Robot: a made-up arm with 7 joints. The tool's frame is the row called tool. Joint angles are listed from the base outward. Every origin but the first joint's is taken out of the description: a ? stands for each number. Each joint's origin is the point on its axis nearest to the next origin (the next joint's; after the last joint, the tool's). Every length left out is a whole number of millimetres.
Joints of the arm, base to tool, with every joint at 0 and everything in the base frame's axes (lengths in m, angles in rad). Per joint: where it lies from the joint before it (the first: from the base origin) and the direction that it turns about. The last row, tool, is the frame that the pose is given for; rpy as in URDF.
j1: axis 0 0 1 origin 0 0 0.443
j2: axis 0 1 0 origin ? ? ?
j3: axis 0 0 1 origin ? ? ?
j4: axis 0 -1 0 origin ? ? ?
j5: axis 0 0 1 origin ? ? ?
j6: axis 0 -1 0 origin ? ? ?
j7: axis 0 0 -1 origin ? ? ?
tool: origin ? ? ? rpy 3.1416 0 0
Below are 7 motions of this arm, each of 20 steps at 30 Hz.
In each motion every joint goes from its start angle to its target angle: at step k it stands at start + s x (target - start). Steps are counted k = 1, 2, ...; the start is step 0. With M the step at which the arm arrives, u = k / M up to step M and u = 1 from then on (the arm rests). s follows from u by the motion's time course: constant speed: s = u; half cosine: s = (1 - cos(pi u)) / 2; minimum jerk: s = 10 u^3 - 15 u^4 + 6 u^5.
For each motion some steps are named. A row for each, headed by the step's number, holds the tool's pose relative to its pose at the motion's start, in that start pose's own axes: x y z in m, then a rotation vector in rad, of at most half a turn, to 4 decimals.
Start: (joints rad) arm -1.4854 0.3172 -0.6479 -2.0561 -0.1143 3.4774 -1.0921
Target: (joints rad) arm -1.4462 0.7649 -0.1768 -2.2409 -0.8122 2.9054 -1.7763
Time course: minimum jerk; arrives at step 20
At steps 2, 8, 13, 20:
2: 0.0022 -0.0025 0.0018 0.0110 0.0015 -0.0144
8: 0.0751 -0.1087 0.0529 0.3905 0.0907 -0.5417
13: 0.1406 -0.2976 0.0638 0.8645 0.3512 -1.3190
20: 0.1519 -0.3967 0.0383 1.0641 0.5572 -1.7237

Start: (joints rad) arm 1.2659 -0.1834 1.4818 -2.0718 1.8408 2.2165 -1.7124
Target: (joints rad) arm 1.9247 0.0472 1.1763 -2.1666 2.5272 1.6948 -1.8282
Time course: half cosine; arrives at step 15
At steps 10, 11, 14, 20:
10: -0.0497 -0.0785 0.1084 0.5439 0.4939 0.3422
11: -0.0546 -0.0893 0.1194 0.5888 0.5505 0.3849
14: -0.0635 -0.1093 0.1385 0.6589 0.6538 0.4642
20: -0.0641 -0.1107 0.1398 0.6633 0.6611 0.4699

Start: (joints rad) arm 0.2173 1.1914 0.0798 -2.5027 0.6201 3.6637 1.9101
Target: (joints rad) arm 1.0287 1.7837 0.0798 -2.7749 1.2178 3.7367 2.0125
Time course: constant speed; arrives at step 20
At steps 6, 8, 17, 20:
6: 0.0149 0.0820 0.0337 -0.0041 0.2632 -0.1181
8: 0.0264 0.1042 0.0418 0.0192 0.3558 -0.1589
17: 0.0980 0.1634 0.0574 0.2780 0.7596 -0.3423
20: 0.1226 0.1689 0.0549 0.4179 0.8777 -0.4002

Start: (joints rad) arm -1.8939 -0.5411 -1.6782 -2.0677 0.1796 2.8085 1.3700
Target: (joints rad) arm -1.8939 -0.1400 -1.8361 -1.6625 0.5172 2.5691 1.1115
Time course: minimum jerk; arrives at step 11
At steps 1, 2, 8, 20:
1: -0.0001 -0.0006 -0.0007 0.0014 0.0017 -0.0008
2: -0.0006 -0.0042 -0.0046 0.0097 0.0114 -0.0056
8: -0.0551 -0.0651 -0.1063 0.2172 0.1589 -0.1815
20: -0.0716 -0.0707 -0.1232 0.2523 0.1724 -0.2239

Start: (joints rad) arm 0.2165 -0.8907 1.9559 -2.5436 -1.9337 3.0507 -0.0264
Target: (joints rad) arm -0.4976 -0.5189 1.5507 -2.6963 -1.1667 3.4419 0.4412
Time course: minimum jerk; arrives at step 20
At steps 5, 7, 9, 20:
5: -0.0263 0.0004 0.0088 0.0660 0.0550 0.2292
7: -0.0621 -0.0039 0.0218 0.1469 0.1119 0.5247
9: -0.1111 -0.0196 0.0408 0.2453 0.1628 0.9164
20: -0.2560 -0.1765 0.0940 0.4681 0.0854 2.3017

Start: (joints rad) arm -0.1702 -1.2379 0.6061 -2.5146 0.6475 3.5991 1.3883
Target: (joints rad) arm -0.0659 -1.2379 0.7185 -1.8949 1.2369 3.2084 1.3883
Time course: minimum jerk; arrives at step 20
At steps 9, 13, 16, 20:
9: -0.0091 -0.0494 -0.0065 0.0219 -0.1397 0.2892
13: -0.0165 -0.0875 -0.0188 0.0115 -0.3367 0.5380
16: -0.0207 -0.1046 -0.0268 -0.0028 -0.4587 0.6538
20: -0.0223 -0.1101 -0.0296 -0.0087 -0.5019 0.6900

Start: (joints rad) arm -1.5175 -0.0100 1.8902 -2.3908 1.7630 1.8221 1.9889
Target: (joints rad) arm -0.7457 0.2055 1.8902 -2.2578 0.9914 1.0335 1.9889
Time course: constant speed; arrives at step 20
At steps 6, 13, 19, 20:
6: 0.0206 0.0364 0.1105 -0.2658 0.4977 -0.0863
13: 0.0925 0.0912 0.2104 -0.5524 1.0856 -0.1283
19: 0.1770 0.1389 0.2560 -0.7585 1.5950 -0.1188
20: 0.1917 0.1463 0.2597 -0.7879 1.6803 -0.1135

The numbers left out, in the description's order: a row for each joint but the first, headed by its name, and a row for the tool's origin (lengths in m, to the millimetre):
j2: 0 0 0
j3: 0 0 0.276
j4: 0.101 0 0
j5: -0.056 0 0.259
j6: 0 0 0
j7: 0.115 0 0
tool: 0 0 0

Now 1 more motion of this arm.
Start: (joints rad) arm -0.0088 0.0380 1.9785 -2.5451 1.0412 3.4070 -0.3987
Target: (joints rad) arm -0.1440 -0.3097 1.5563 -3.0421 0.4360 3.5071 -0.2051
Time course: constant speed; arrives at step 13
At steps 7, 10, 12, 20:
7: -0.0216 0.0689 0.0090 -0.3819 -0.0600 -0.1489
10: -0.0359 0.0965 0.0041 -0.5208 -0.1117 -0.1874
12: -0.0472 0.1133 -0.0016 -0.6039 -0.1528 -0.2030
20: -0.0534 0.1211 -0.0052 -0.6425 -0.1748 -0.2075

